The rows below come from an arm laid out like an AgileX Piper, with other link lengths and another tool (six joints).
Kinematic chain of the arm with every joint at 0, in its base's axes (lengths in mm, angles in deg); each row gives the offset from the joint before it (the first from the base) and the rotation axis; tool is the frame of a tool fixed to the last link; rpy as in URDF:
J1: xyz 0 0 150.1 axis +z
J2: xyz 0 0 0 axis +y
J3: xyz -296.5 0 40.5 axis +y
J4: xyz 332.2 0 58.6 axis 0.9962 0 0.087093
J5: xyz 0 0 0 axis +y
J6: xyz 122.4 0 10.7 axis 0.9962 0 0.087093
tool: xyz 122.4 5 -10.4 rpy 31.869 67.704 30.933
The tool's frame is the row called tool.
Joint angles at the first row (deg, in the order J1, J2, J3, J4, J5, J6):
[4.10, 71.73, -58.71, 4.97, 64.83, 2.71]
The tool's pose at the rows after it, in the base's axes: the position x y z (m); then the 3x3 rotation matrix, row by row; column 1 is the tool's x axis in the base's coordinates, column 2 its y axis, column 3 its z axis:
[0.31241 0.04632 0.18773], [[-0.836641 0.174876 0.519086], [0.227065 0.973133 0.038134], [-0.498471 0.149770 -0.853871]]
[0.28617 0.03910 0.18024], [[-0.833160 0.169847 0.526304], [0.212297 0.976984 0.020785], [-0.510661 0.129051 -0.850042]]
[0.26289 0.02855 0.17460], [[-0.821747 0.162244 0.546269], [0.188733 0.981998 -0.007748], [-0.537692 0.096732 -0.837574]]
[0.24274 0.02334 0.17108], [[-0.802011 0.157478 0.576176], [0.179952 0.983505 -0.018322], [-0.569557 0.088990 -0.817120]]
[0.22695 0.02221 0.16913], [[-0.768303 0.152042 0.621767], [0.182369 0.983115 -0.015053], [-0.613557 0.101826 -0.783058]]
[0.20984 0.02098 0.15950], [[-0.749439 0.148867 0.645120], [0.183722 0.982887 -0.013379], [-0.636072 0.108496 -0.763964]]
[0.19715 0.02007 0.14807], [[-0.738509 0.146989 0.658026], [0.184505 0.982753 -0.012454], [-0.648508 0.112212 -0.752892]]
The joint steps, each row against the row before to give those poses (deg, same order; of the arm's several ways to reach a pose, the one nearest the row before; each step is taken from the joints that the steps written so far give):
[0.00, -4.40, 3.78, -0.49, 0.00, -0.07]
[0.00, -5.69, 5.41, -1.33, -0.11, -0.07]
[0.00, -6.08, 4.99, -2.21, -0.12, -0.03]
[0.00, -6.35, 4.52, -0.94, -0.17, -0.01]
[0.00, -6.80, 4.29, 0.00, -0.76, 0.00]
[0.00, -6.12, 4.50, 0.00, -0.12, 0.00]
[0.00, -4.63, 3.77, 0.00, -0.12, 0.00]

